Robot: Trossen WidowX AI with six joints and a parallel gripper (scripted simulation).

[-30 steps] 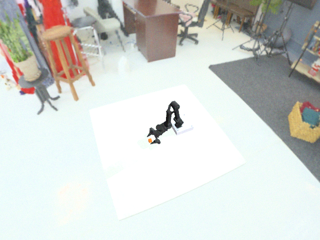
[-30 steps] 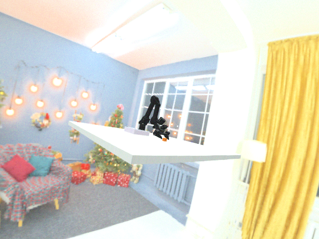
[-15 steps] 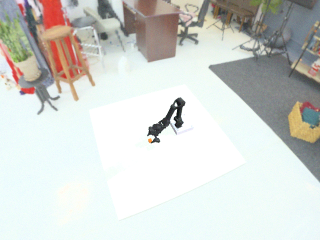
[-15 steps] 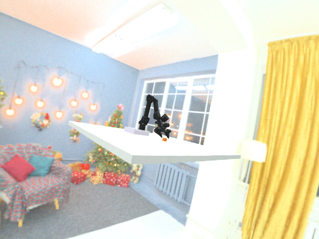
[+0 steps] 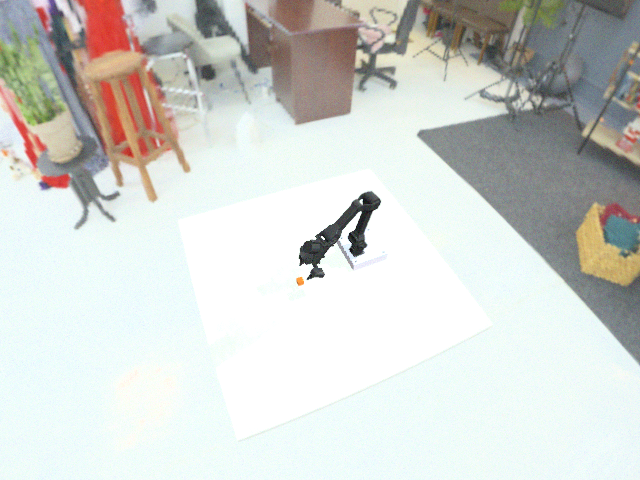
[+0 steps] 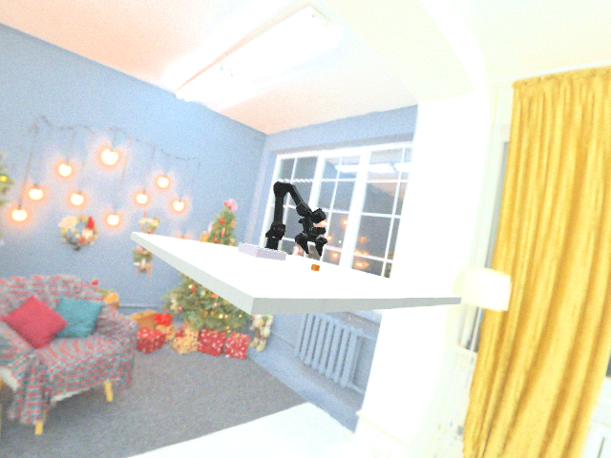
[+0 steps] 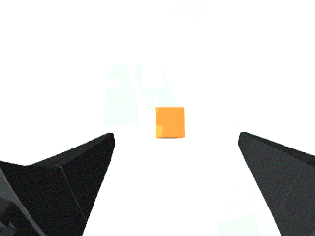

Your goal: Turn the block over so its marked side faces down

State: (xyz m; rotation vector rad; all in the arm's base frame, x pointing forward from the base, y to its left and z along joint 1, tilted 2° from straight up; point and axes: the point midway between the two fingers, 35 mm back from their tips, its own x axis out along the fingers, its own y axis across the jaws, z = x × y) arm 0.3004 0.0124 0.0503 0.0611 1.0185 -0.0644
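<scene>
The block lies 60 mm below my gripper tip and 10 mm ahead of it.
</scene>
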